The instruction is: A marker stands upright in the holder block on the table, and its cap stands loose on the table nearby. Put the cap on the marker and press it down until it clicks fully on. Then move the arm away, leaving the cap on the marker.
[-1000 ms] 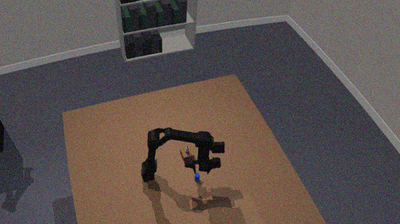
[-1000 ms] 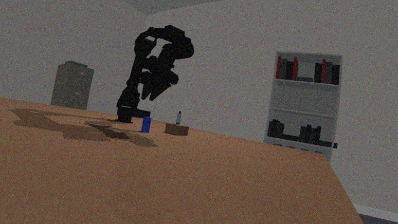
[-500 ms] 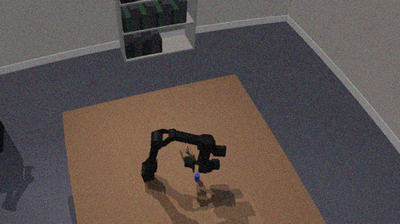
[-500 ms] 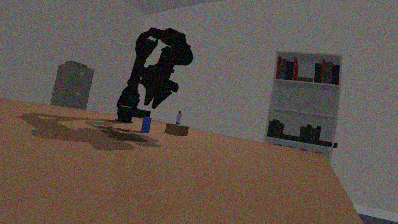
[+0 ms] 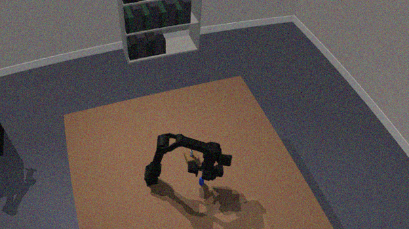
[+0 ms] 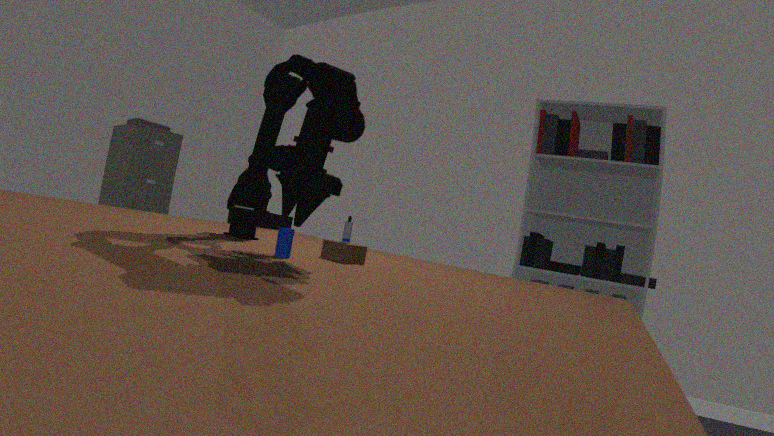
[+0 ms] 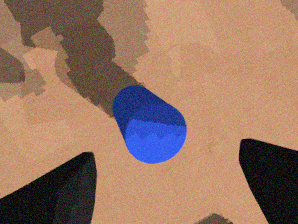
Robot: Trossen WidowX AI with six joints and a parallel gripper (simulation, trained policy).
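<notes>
Right now the blue cap is 4 cm below my gripper tip and 1 cm to the right of it. From my gripper tip the other things lie so: tan holder block (17 cm to the left, 5 cm below).
</notes>
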